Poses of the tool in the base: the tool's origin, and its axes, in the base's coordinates. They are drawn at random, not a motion.
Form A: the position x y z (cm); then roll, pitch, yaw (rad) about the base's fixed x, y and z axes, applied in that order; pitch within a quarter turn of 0, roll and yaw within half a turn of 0.
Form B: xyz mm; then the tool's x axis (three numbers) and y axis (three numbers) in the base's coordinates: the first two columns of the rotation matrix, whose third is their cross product. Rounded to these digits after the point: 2 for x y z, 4 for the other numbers.
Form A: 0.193, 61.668, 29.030, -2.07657, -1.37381, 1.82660
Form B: 1.93, 616.68, 290.30, -0.0495, 0.1893, 0.9807, 0.2517, 0.9526, -0.1712
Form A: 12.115, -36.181, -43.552, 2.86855, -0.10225, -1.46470
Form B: 121.15, -361.81, -435.52, 0.1053, -0.9892, 0.1021, -0.9605, -0.0746, 0.2683
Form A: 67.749, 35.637, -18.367, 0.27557, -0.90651, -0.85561
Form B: 677.49, 356.37, -183.67, 0.4043, -0.4654, 0.7874, 0.5860, 0.7928, 0.1677
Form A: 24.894, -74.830, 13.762, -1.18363, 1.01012, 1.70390
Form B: 248.94, -748.30, 137.62, -0.0706, 0.5271, -0.8469, -0.2702, -0.8274, -0.4924
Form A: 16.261, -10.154, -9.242, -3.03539, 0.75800, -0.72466
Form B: 162.61, -101.54, -92.42, 0.5437, -0.4814, -0.6875, -0.7137, -0.6962, -0.0770
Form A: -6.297, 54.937, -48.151, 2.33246, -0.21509, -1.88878
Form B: -62.97, 549.37, -481.51, -0.3054, -0.9280, 0.2134, -0.6072, 0.3625, 0.7070
